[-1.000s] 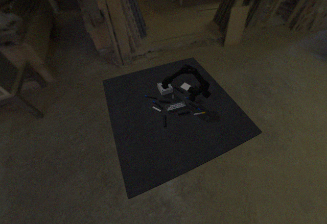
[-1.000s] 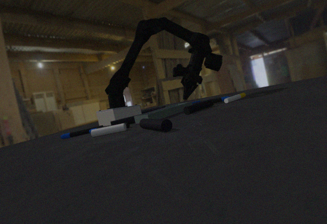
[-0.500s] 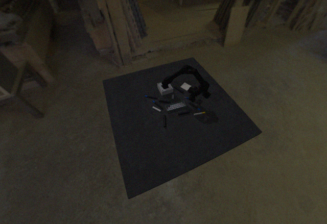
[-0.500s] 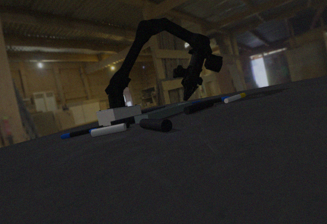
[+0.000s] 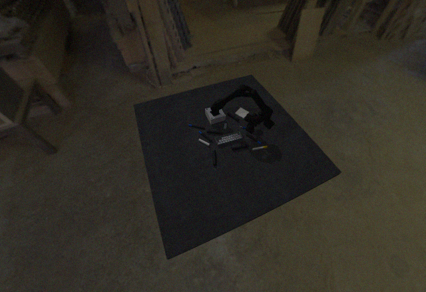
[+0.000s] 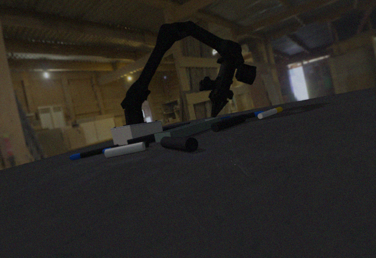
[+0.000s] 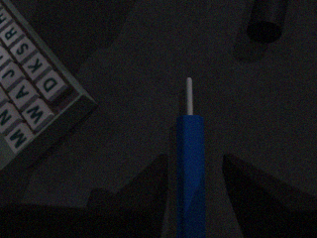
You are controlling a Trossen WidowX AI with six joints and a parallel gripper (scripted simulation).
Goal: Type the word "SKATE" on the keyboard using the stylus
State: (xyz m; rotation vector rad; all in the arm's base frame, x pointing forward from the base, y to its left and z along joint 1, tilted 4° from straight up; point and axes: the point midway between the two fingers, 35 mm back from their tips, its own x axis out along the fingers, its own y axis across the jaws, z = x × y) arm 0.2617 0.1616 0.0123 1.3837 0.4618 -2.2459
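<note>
Right now my gripper tip is 20 mm above the blue stylus, 10 mm to the left of it and 10 mm past it. Also, from my gripper tip: white pad 160 mm behind, 90 mm to the left, 20 mm below; yellow-tipped marker 210 mm ahead, 20 mm to the right, 20 mm below.
</note>
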